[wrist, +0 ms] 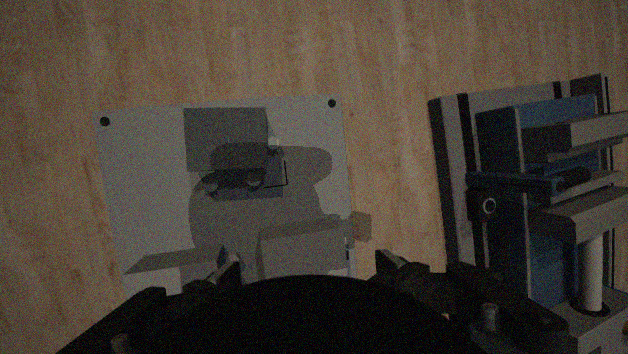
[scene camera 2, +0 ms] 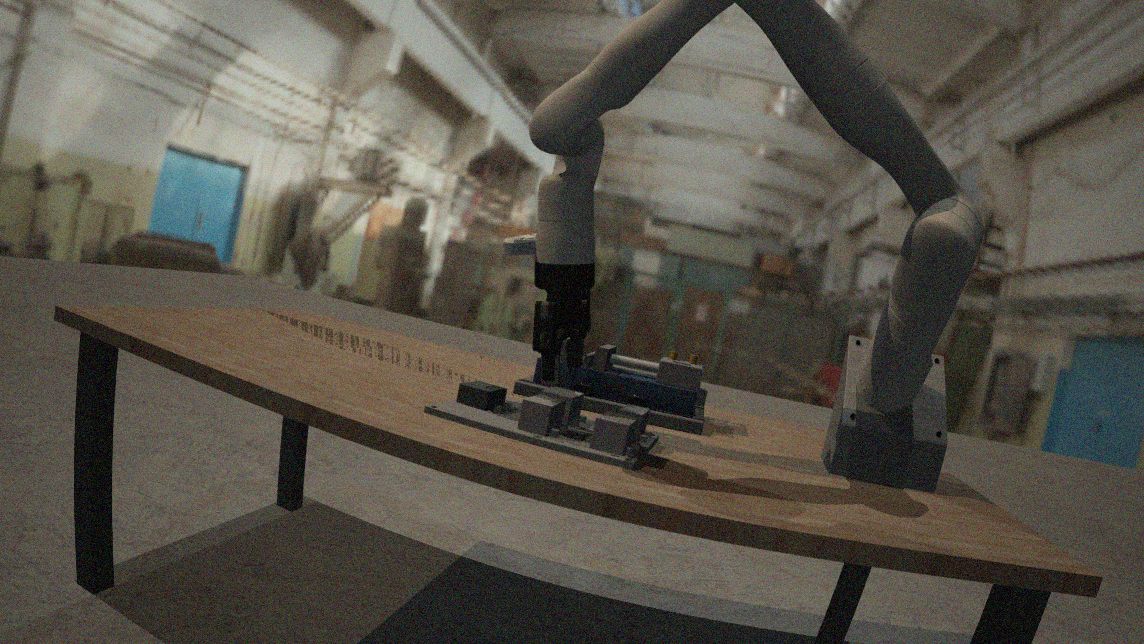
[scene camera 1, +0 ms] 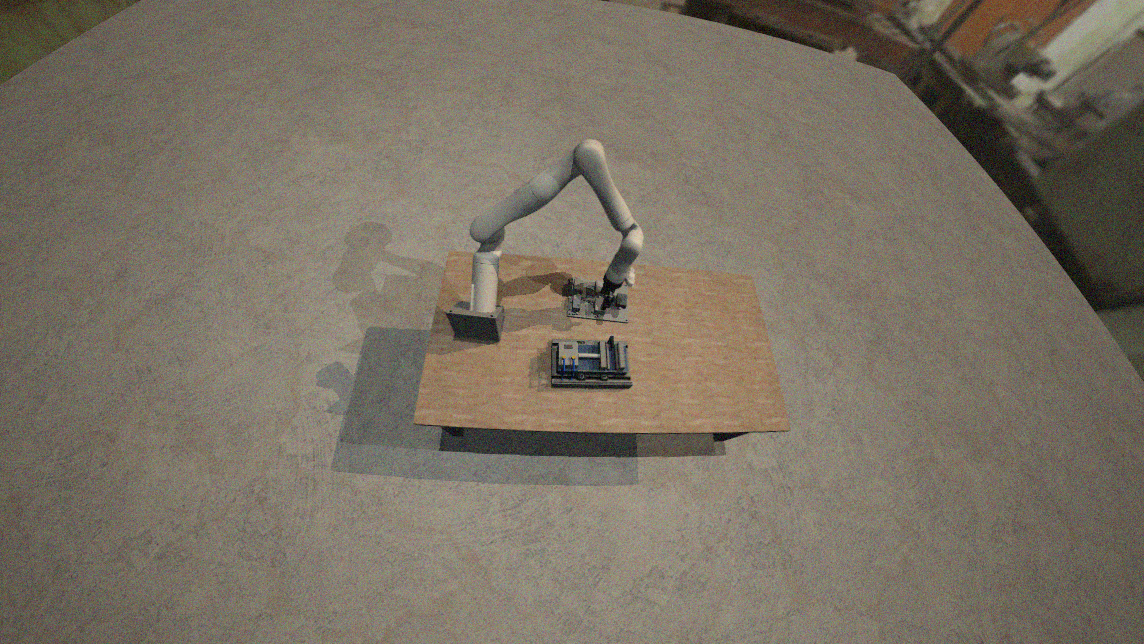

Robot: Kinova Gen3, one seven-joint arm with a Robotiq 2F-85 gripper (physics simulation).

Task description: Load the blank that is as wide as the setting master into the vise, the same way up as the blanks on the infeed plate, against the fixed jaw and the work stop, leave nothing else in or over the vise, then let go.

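Places are measured from the arm's base along level axes (x back, y left, z down), in centimetres.
Pixels of known places: gripper, fingertip midpoint: (wrist: 308,271) (scene camera 2: 563,375) (scene camera 1: 602,301); arm's base at its link origin: (scene camera 2: 883,387) (scene camera 1: 483,309).
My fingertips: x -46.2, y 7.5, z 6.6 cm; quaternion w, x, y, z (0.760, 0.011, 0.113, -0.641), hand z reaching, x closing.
Observation:
Ahead of a thing's pixels: the offset from my fingertips to its middle. "*": to the spot under its first point. Level surfaces: height alone.
My gripper (scene camera 1: 612,294) (scene camera 2: 559,362) (wrist: 308,271) is open and empty, low over the light grey infeed plate @(dx +0.1, dy +4.3, dz +6.2 cm) (scene camera 1: 581,307) (scene camera 2: 464,418) (wrist: 135,175). In the wrist view a grey blank (wrist: 303,246) (scene camera 2: 544,412) shows between my two fingertips; I cannot tell whether they touch it. A second grey block @(dx -9.4, dy +3.0, dz +4.5 cm) (wrist: 219,127) lies at the plate's far side. A third @(dx -0.3, dy +8.8, dz +4.0 cm) (wrist: 175,259) is partly hidden behind my left finger. The blue and dark vise @(dx +6.0, dy -24.4, dz +1.6 cm) (scene camera 1: 589,362) (scene camera 2: 640,383) (wrist: 505,198) stands beside the plate, with grey jaw bars @(* dx -4.6, dy -21.4, dz -3.0 cm) (wrist: 588,127).
All stands on a wooden table @(dz +6.6 cm) (scene camera 1: 704,360) (scene camera 2: 239,352) (wrist: 263,43). The arm's base block (scene camera 1: 475,322) (scene camera 2: 884,449) sits at one table edge. A white post @(* dx +8.5, dy -23.2, dz -1.7 cm) (wrist: 591,277) stands at the vise's near end.

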